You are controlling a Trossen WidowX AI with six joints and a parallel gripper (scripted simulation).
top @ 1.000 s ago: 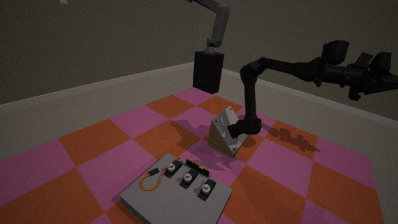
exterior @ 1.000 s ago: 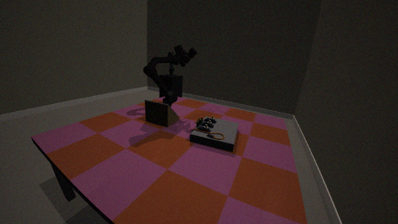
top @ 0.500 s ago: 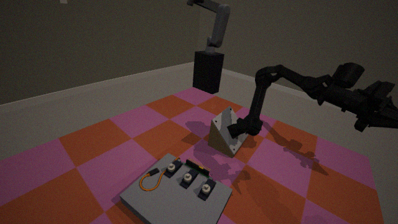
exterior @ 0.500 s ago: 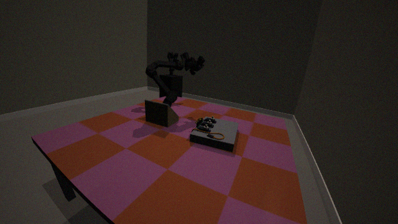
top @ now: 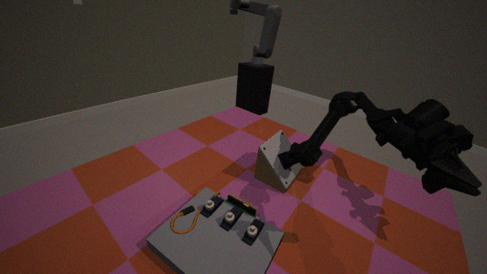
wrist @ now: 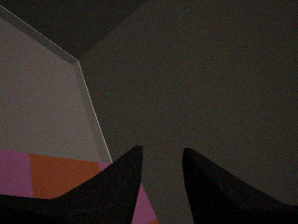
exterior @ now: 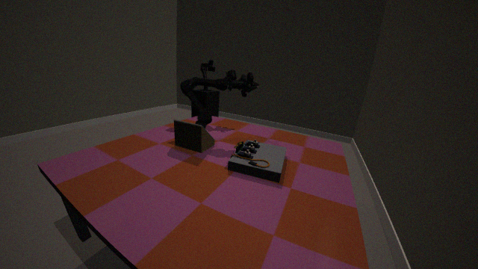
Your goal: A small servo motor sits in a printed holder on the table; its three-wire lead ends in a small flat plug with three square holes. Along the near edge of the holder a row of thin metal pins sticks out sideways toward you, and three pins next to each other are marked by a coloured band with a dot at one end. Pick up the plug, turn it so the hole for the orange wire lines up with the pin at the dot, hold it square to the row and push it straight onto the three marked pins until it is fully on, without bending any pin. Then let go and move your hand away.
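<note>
My gripper tip is 13 cm short of the yellow band, 40 cm to the left of it and 28 cm above it. The rest, counted from my gripper tip: grey printed holder 29 cm ahead, 38 cm to the right, 33 cm below; pin row 13 cm ahead, 41 cm to the right, 29 cm below.
</note>
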